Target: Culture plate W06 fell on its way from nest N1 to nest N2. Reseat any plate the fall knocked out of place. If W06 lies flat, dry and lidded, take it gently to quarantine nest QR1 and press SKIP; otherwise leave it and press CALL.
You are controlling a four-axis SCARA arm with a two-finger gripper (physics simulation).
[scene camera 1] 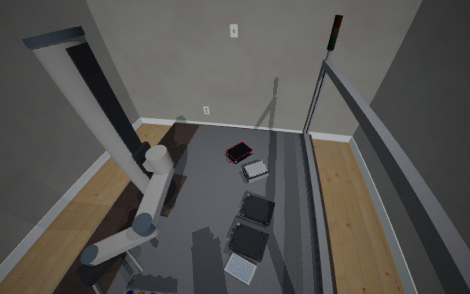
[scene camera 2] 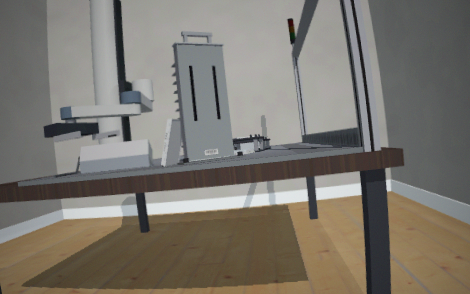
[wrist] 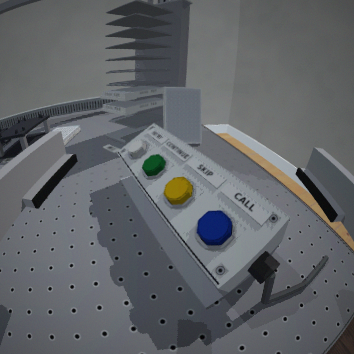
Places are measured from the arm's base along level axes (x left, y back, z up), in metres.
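Pixels of known places: gripper, between the fingertips: (scene camera 1: 126,288) (scene camera 2: 100,133) (wrist: 191,148).
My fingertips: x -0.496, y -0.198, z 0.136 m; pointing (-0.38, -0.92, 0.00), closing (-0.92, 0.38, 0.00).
Note:
Behind a point stands the place of what it marks.
My gripper (scene camera 1: 116,275) (scene camera 2: 86,135) (wrist: 191,148) {x -0.496, y -0.198, z 0.136 m} is open and empty, its fingers spread above the button box (scene camera 2: 115,155) {x -0.561, y -0.278, z 0.057 m} (wrist: 250,235) {x -0.533, y -0.166, z 0.082 m}. The box carries a yellow SKIP button (wrist: 178,190) {x -0.504, y -0.229, z 0.082 m}, a blue CALL button (wrist: 214,228) {x -0.512, y -0.182, z 0.082 m}, a green CONTINUE button (wrist: 154,165) {x -0.495, y -0.276, z 0.082 m} and a white button (wrist: 137,149) {x -0.486, y -0.322, z 0.081 m}. A white well plate (scene camera 1: 240,269) {x -0.312, y -0.615, z 0.029 m} (wrist: 72,132) {x -0.350, y -0.613, z 0.024 m} lies flat beside two dark nests (scene camera 1: 256,208) {x -0.018, y -0.650, z 0.058 m} (scene camera 1: 248,241) {x -0.195, y -0.633, z 0.071 m}. Another plate (scene camera 2: 171,142) {x -0.636, y -0.484, z 0.075 m} (wrist: 182,115) {x -0.610, y -0.475, z 0.077 m} leans nearly upright beside the plate rack. The red-edged nest (scene camera 1: 239,151) {x 0.397, y -0.480, z 0.053 m} is at the back. Which plate is W06 I cannot read.
The tall plate rack (scene camera 2: 207,135) {x -0.598, y -0.577, z 0.083 m} (wrist: 175,50) {x -0.603, y -0.516, z 0.219 m} has shelves, with two plates low in it. A white-topped unit (scene camera 1: 255,170) {x 0.220, y -0.616, z 0.082 m} stands between the red-edged and dark nests. A metal frame (scene camera 1: 380,122) {x 0.044, y -0.999, z 0.621 m} with a signal tower (scene camera 1: 335,33) {x 0.686, y -0.985, z 0.769 m} (scene camera 2: 291,31) {x 0.689, y -0.981, z 0.762 m} edges the table.

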